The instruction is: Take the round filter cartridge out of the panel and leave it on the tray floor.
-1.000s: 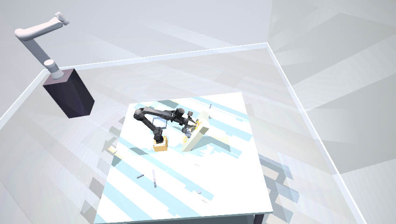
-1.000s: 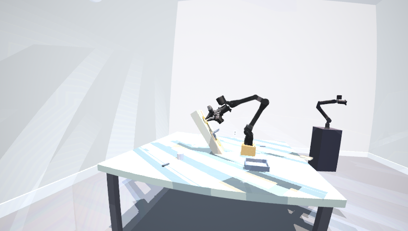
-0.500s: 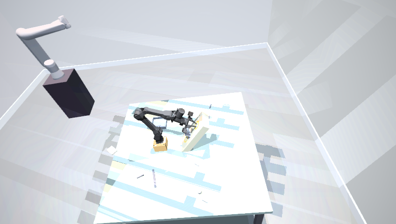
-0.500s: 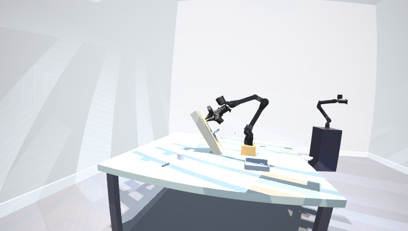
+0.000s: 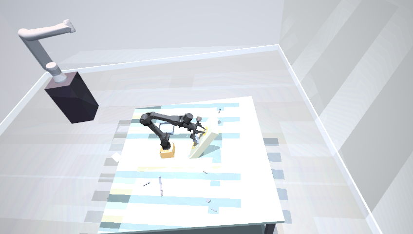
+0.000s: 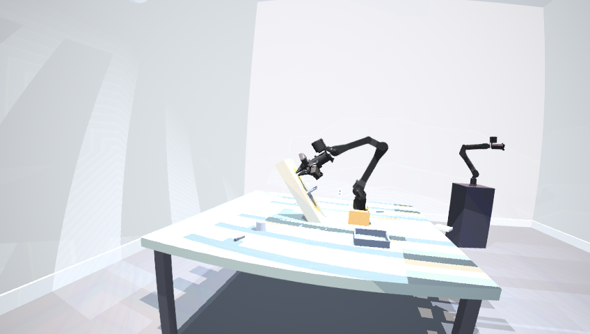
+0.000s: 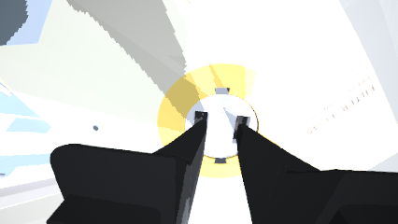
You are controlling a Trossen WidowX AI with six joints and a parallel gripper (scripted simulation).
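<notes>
Right now my gripper tip is 1 cm short of the round filter cartridge and 1 cm above it. The rest, counted from my gripper tip: cream service panel 8 cm below, 3 cm behind; then blue-grey tray 39 cm behind, 31 cm to the left, 23 cm below.
</notes>
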